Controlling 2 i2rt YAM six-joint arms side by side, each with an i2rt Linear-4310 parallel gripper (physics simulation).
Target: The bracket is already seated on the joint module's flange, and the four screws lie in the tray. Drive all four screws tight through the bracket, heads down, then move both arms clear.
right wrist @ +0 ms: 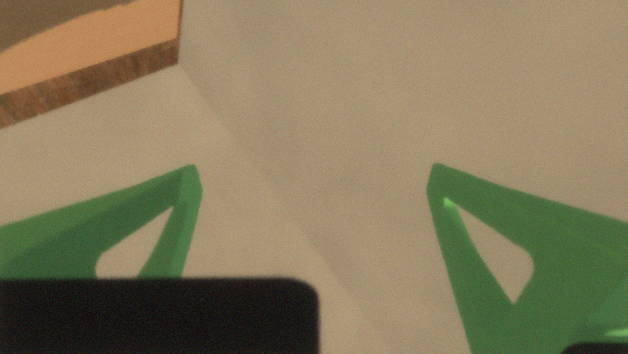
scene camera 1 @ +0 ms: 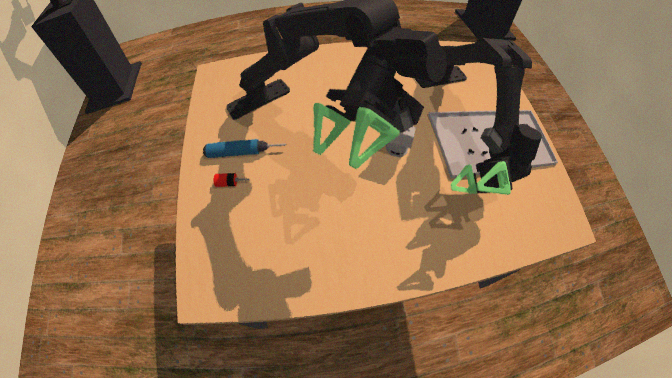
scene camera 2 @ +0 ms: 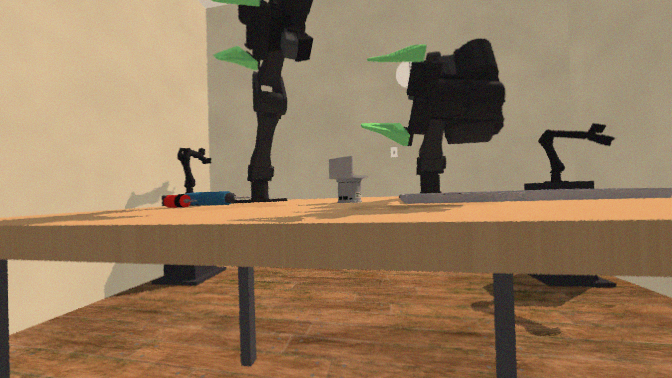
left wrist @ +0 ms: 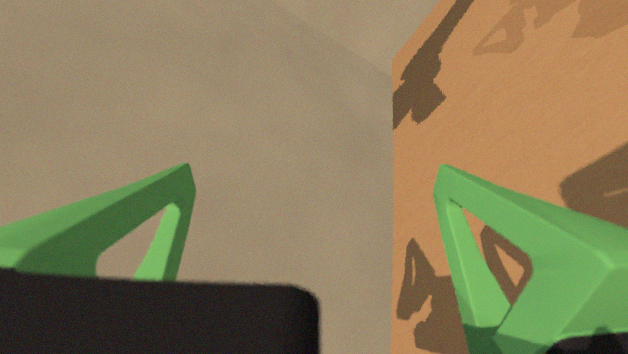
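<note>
The grey bracket is seated on the joint module; in scene camera 1 the right arm hides much of both. Several small black screws lie apart in the grey tray. My left gripper is open and empty, raised high above the table; in scene camera 1 it appears over the tray's near edge. My right gripper is open and empty, held high, to the left of the module in scene camera 1.
A blue screwdriver and a short red driver lie at the left of the table in scene camera 1. The left forearm passes over the tray, and the right arm reaches over the module. The two arms' links cross in that view.
</note>
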